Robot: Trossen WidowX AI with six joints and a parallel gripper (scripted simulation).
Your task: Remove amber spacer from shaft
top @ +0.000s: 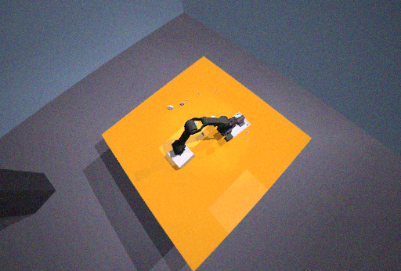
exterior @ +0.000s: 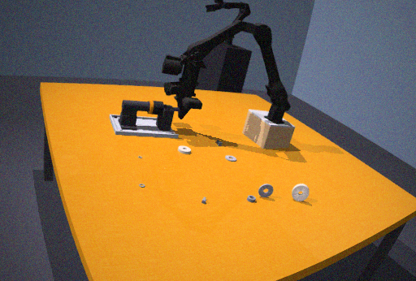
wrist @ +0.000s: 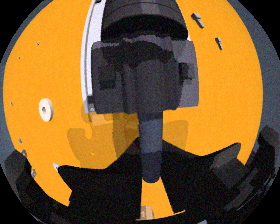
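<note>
Now: gripper tip 8 cm short of the dark shaft, 3 cm below it and 2 cm to the left of it. The rest, counted from my gripper tip: grey ring: 24 cm to the left, 4 cm below, 4 cm behind; then amber spacer: 12 cm ahead, 4 cm to the right, 3 cm above; then white ring: 15 cm to the left, 9 cm ahead, 4 cm below.
</note>
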